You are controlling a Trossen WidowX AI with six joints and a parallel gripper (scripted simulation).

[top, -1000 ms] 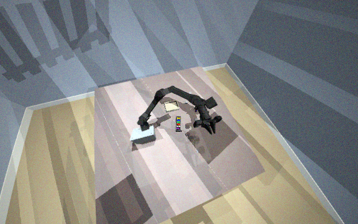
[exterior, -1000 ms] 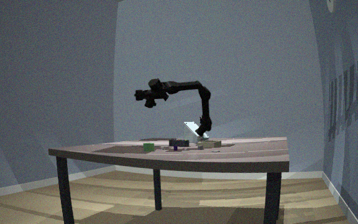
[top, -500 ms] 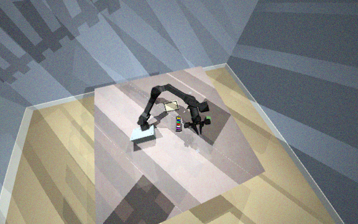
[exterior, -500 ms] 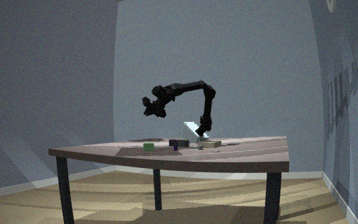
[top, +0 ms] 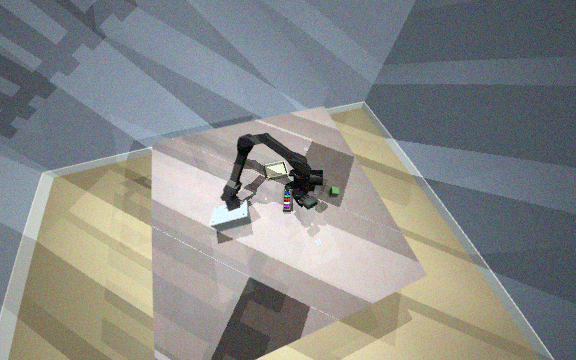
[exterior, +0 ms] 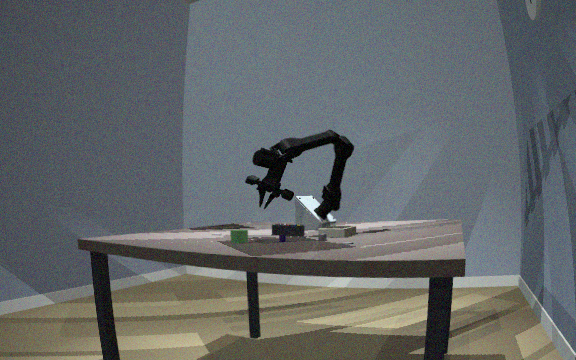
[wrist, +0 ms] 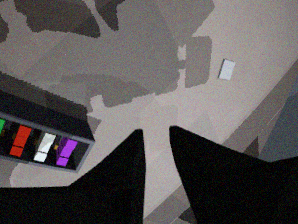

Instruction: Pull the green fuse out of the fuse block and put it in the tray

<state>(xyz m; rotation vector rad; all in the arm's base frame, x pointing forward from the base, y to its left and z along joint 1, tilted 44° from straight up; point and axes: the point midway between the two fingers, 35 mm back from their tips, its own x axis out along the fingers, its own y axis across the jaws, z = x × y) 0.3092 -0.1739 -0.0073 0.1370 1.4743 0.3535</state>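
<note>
Right now the red fuse is 8 cm to the left of my gripper tip, 8 cm below it and 4 cm behind it. Round my gripper tip: white fuse (8 cm below, 6 cm to the left, 5 cm behind); green fuse (10 cm to the left, 8 cm below, 3 cm behind); purple fuse (8 cm below, 5 cm to the left, 5 cm behind).
</note>
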